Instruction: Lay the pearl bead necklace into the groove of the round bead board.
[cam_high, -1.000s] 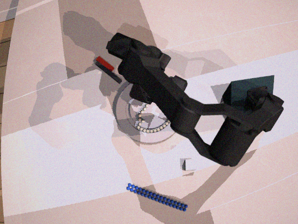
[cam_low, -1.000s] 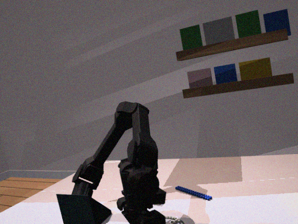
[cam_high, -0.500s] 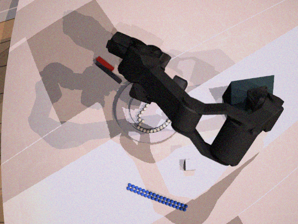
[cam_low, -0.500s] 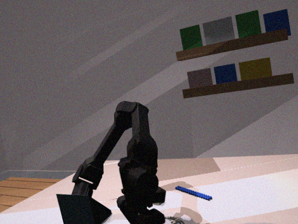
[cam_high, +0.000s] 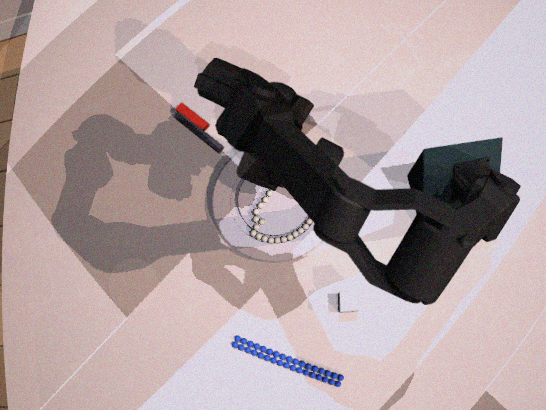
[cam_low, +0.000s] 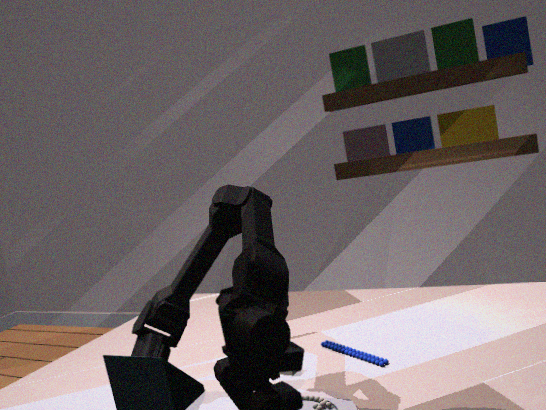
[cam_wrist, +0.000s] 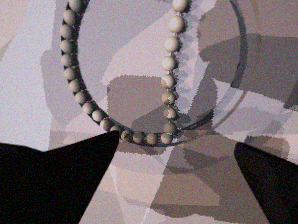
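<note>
My gripper tip is 20 mm short of the round bead board, 60 mm to the right of it and 10 mm above it. Round my gripper tip: small beige cube (60 mm behind, 240 mm to the left); then grey block (130 mm ahead, 110 mm to the right, 20 mm below).
</note>
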